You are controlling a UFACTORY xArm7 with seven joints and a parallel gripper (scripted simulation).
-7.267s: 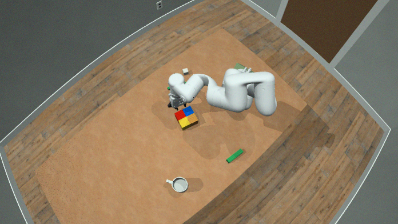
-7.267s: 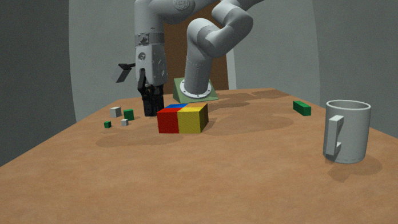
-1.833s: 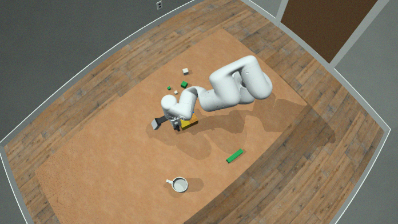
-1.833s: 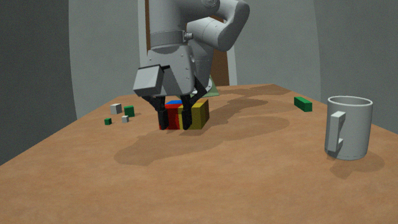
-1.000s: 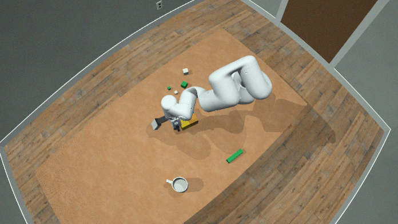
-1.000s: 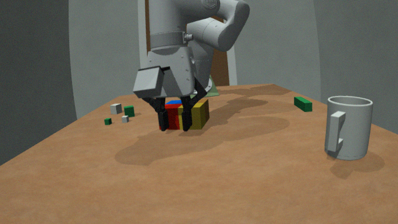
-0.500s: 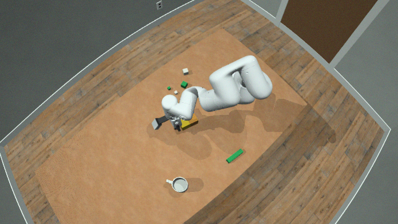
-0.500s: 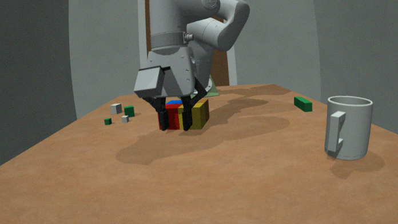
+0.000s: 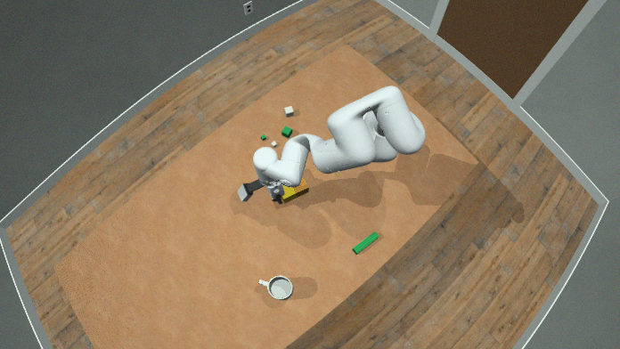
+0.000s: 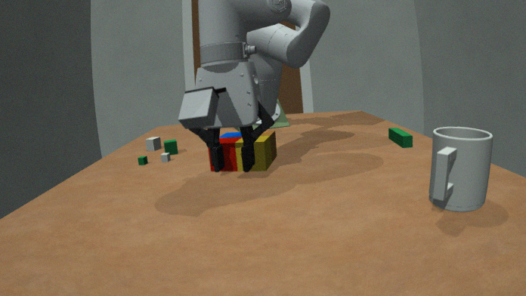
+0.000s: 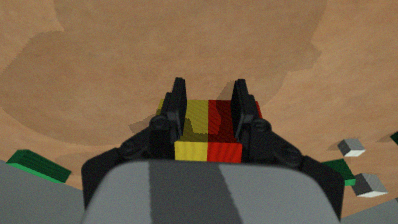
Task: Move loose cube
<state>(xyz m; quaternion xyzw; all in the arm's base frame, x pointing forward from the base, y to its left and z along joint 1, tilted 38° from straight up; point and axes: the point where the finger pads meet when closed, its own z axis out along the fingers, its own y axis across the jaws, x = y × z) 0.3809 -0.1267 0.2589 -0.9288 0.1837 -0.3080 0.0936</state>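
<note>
My gripper is now 5 cm past the red cube and 1 cm to the left of it. Round my hand: yellow cube (3 cm behind, 4 cm to the left); orange cube (8 cm behind, 6 cm to the left); blue cube (9 cm behind, 1 cm to the left).
</note>
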